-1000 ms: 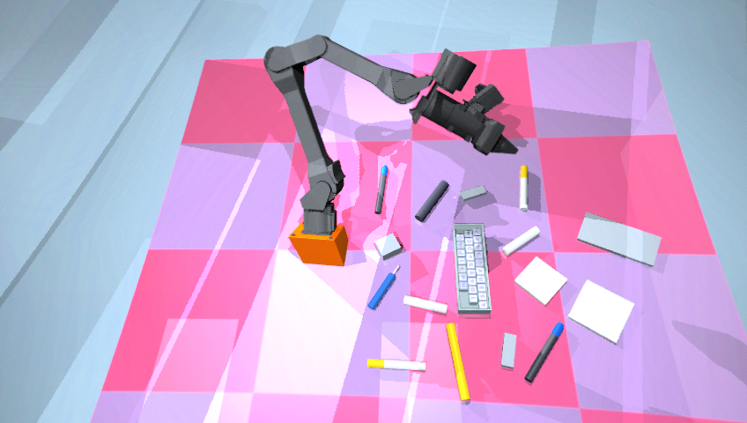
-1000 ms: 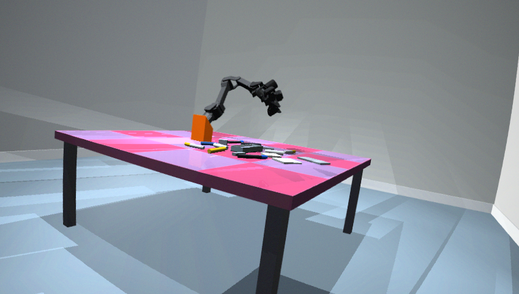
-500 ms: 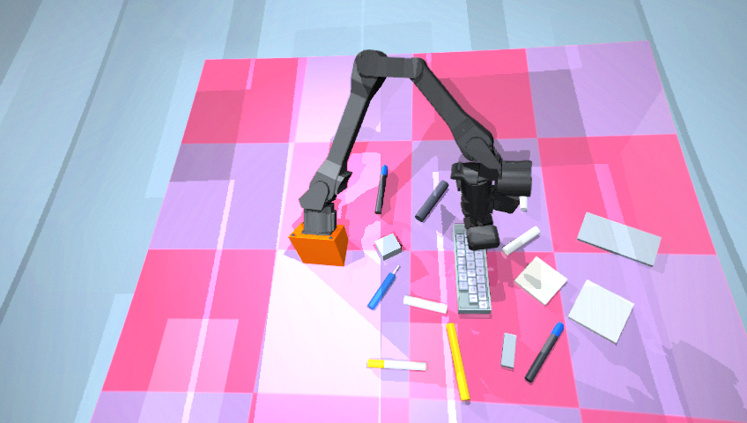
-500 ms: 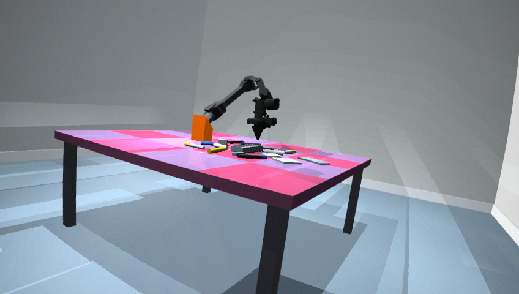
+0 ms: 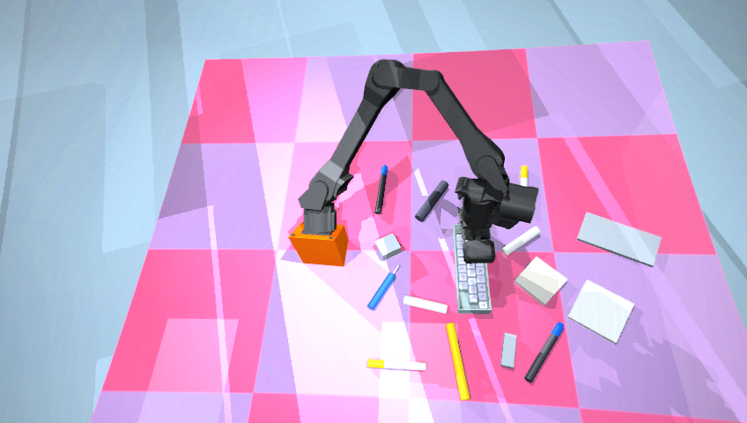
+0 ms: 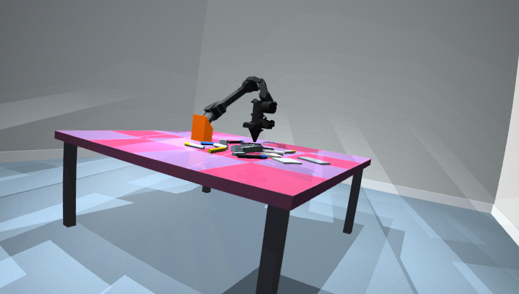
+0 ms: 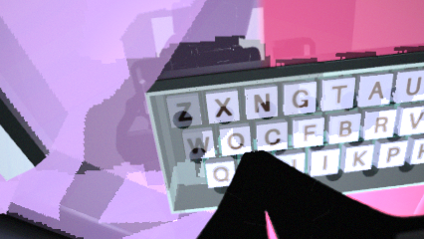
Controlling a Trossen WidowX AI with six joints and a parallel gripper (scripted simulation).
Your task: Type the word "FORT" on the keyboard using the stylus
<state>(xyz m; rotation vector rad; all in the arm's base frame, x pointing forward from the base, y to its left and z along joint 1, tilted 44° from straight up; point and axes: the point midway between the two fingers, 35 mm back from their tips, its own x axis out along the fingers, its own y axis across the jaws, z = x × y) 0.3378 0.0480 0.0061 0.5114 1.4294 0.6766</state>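
Now: the blue stylus 180 mm behind my gripper tip, 100 mm to the right of it and 40 mm below it. From my gripper tip the other things lie so: yellow stick (20 mm behind, 270 mm to the right, 30 mm below); grey block (320 mm ahead, 40 mm to the left, 40 mm below).
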